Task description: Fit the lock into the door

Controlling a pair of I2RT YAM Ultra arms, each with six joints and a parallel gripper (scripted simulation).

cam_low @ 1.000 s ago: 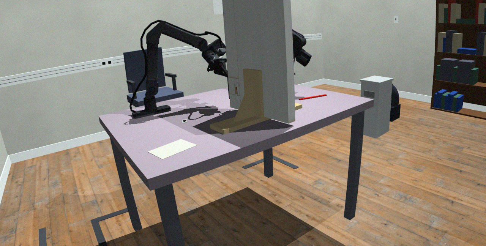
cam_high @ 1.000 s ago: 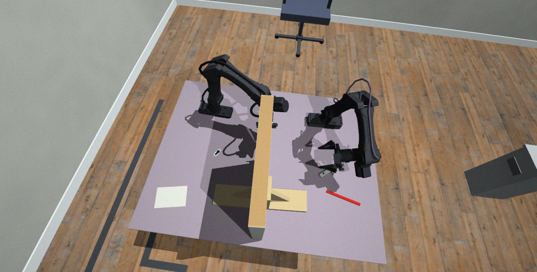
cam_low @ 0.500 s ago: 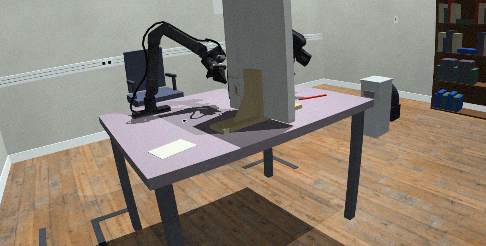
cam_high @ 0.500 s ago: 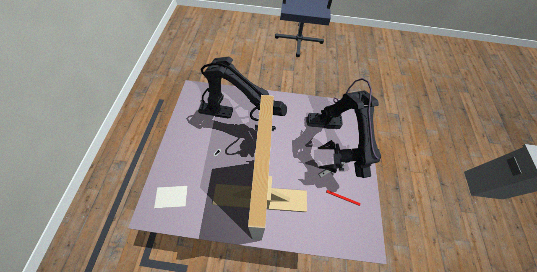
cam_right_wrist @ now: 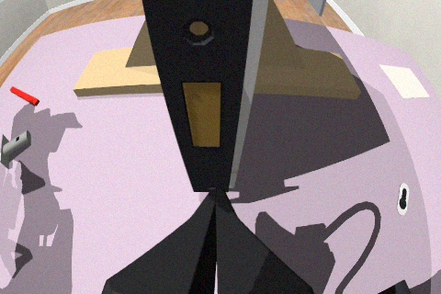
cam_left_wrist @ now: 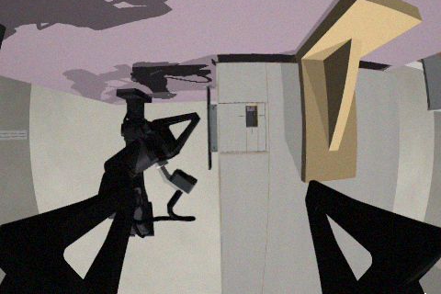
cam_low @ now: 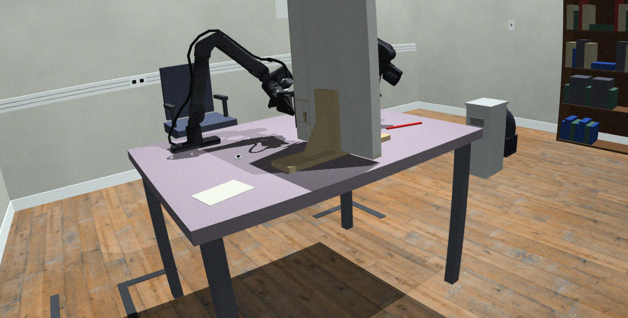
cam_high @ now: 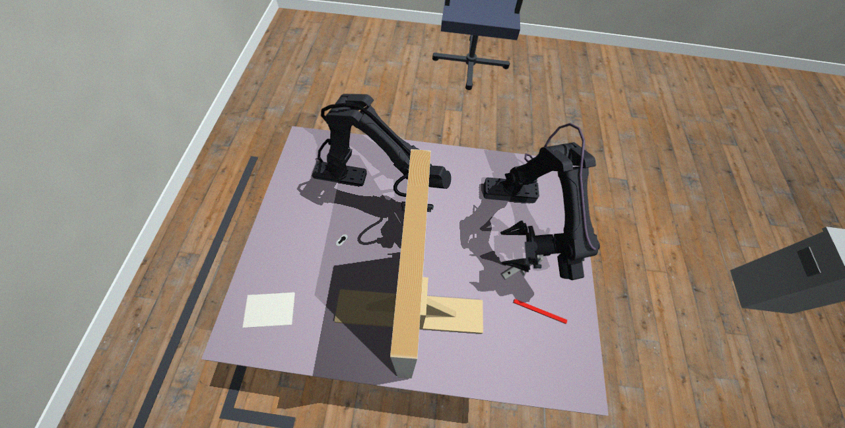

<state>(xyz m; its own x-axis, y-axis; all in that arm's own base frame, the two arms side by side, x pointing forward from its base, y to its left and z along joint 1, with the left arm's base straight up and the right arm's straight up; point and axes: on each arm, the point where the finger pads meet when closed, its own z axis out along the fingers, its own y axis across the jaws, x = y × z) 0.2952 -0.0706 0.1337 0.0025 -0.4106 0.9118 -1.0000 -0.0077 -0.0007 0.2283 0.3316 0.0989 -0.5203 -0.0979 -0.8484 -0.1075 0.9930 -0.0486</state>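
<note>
Right now my right hand is 60 mm short of the lock, 20 mm below it and 10 mm to the right of it. Also, from my right hand: red rod 430 mm to the left, 190 mm ahead, 110 mm below; then cylinder piece 350 mm to the left, 100 mm below, 60 mm ahead; then keyhole plate 250 mm to the right, 110 mm below, 20 mm ahead.
</note>
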